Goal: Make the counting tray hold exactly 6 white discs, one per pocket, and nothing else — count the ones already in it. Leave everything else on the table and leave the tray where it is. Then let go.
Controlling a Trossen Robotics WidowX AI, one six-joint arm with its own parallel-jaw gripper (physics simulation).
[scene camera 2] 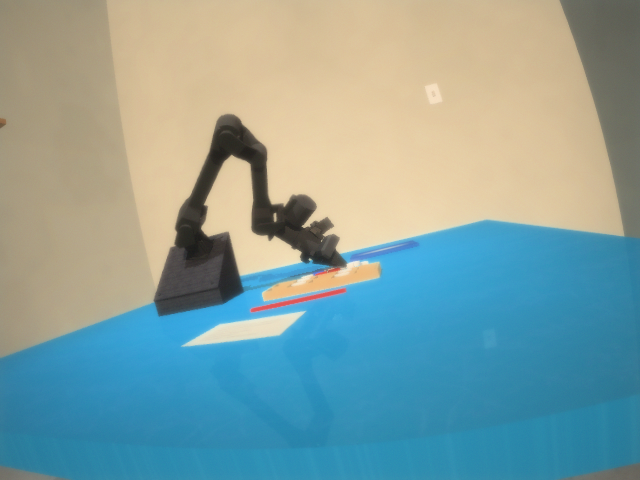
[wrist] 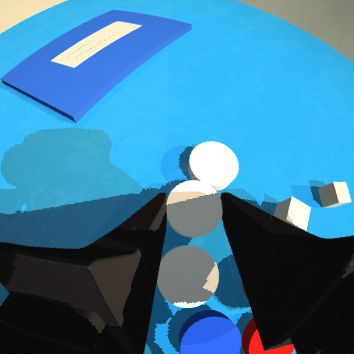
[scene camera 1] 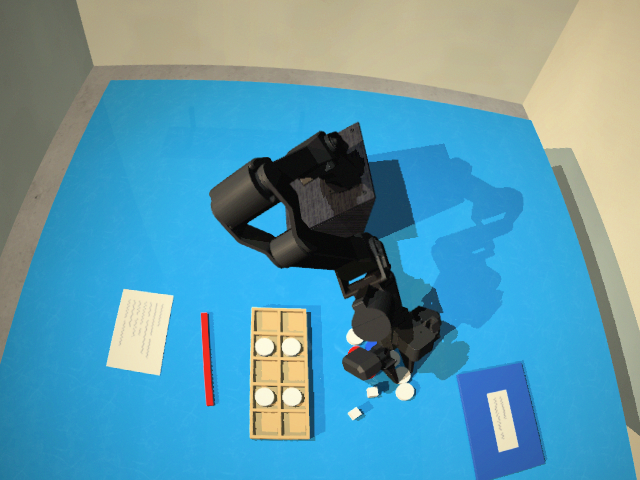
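Note:
The tan counting tray [scene camera 1: 279, 438] [scene camera 2: 323, 285] has two columns of pockets. In scene camera 1, white discs [scene camera 1: 265, 346] [scene camera 1: 292, 346] [scene camera 1: 265, 397] [scene camera 1: 292, 397] sit in both pockets of its second and fourth rows; its other pockets are empty. My gripper [scene camera 1: 405, 376] [scene camera 2: 344, 266] [wrist: 193, 199] is shut on a white disc [wrist: 194, 217], low over the table right of the tray, with a fingertip against each side. Another white disc [scene camera 1: 405, 391] [wrist: 214, 164] lies just beyond the held one. A shaded white disc [wrist: 188, 275] lies between the fingers, nearer the palm. One more white disc [scene camera 1: 354, 336] is partly hidden by the arm.
A blue disc [scene camera 1: 370, 345] [wrist: 210, 340] and a red disc [scene camera 1: 353, 350] [wrist: 265, 344] lie beside the gripper. Two white cubes [scene camera 1: 372, 392] [scene camera 1: 355, 413] lie nearby. A blue book [scene camera 1: 478, 413] [wrist: 120, 75] is at right; a red stick [scene camera 1: 207, 359] and paper [scene camera 1: 139, 330] are left of the tray.

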